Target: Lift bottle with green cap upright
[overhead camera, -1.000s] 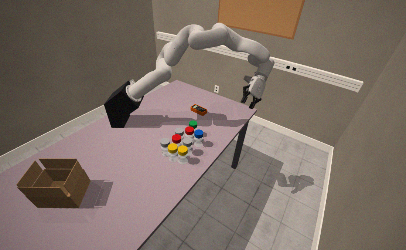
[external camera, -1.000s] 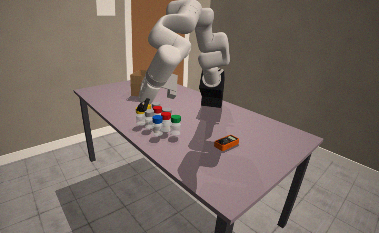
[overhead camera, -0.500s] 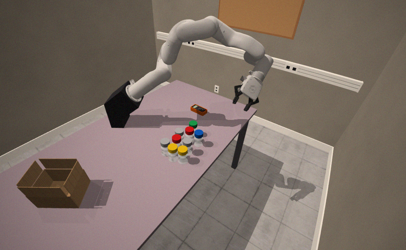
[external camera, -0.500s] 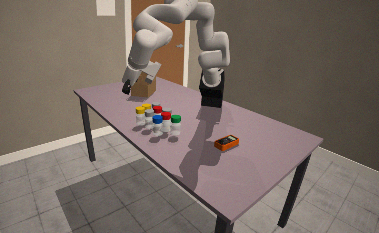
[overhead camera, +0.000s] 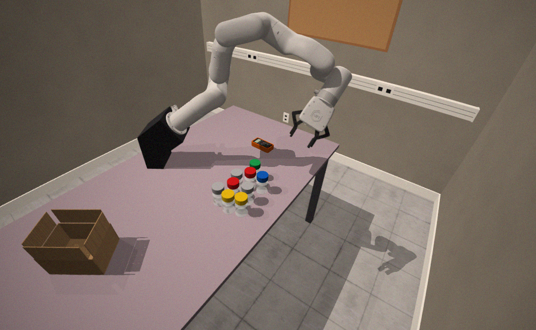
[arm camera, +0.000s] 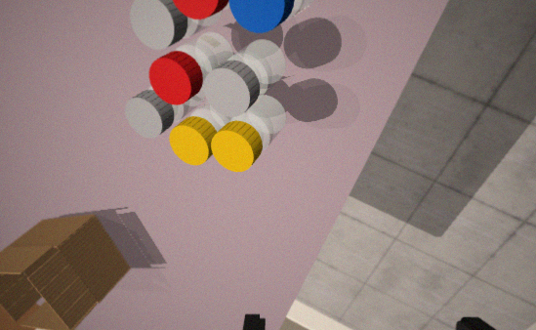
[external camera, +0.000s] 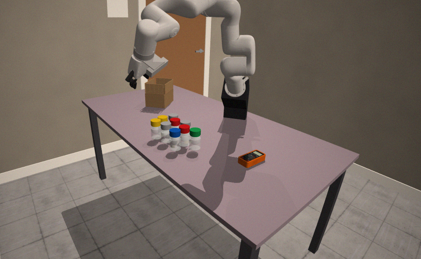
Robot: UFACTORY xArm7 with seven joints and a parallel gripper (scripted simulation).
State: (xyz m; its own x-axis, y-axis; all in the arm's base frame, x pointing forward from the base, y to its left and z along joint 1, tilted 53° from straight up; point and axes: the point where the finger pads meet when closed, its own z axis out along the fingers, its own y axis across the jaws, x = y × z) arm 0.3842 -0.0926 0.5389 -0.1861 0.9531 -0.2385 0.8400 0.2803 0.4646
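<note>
The green-capped bottle lies 25 cm behind my hand, 3 cm to the right of it and 32 cm below it. From my hand the other things lie so: cardboard box (23 cm behind, 81 cm to the right, 30 cm below); then blue-capped bottle (16 cm behind, 5 cm to the right, 32 cm below); then orange multimeter (47 cm behind, 17 cm to the left, 35 cm below).
</note>
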